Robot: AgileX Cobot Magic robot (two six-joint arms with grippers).
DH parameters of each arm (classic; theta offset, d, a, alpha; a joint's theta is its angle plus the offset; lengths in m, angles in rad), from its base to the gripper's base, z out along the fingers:
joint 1: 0 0.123 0 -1.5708
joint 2: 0.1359 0 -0.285 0
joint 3: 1.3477 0 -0.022 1.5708
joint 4: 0 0.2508 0 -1.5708
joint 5: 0 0 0.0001 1.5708
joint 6: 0 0.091 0 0
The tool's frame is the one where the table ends.
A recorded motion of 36 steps. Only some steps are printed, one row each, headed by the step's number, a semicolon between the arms.
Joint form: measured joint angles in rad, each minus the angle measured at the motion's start. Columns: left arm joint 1, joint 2, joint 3, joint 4, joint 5, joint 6; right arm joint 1, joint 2, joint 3, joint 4, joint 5, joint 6.
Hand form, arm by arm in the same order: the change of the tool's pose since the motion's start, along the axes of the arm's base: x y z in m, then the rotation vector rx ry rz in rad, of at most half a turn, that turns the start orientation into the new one. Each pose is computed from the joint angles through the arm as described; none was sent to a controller.
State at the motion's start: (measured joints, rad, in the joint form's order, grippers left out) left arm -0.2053 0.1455 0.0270 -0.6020 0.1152 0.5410; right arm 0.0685 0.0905 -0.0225 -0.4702 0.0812 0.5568
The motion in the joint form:
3: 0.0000 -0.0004 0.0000 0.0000 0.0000 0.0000; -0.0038 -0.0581 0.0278 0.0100 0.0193 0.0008
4: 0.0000 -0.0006 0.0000 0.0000 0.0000 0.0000; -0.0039 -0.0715 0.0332 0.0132 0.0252 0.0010
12: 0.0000 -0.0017 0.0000 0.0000 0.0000 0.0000; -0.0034 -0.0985 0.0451 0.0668 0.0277 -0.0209
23: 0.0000 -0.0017 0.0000 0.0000 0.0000 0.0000; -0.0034 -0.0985 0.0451 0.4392 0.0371 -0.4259
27: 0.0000 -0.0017 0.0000 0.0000 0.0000 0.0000; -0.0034 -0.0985 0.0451 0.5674 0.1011 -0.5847
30: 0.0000 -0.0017 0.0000 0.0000 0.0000 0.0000; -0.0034 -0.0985 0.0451 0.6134 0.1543 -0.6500
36: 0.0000 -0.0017 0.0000 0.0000 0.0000 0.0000; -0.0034 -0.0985 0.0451 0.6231 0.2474 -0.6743
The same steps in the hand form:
3: 0.0000 0.0000 0.0000 -0.0001 -0.0004 0.0000; -0.0041 -0.0012 -0.0075 0.0119 -0.0123 -0.0121
4: 0.0000 0.0000 0.0000 -0.0001 -0.0006 0.0000; -0.0050 -0.0015 -0.0091 0.0156 -0.0148 -0.0147
12: -0.0001 0.0000 0.0001 -0.0003 -0.0017 0.0000; -0.0066 -0.0012 -0.0120 0.0481 -0.0243 -0.0112
23: -0.0001 0.0000 0.0001 -0.0003 -0.0017 0.0000; -0.0068 0.0024 -0.0136 0.0143 -0.0069 0.0291
27: -0.0001 0.0000 0.0001 -0.0003 -0.0017 0.0000; -0.0074 0.0043 -0.0194 -0.0195 0.0546 0.0524
30: -0.0001 0.0000 0.0001 -0.0003 -0.0017 0.0000; -0.0082 0.0057 -0.0240 -0.0412 0.1048 0.0708
36: -0.0001 0.0000 0.0001 -0.0003 -0.0017 0.0000; -0.0100 0.0070 -0.0322 -0.0601 0.1951 0.0909

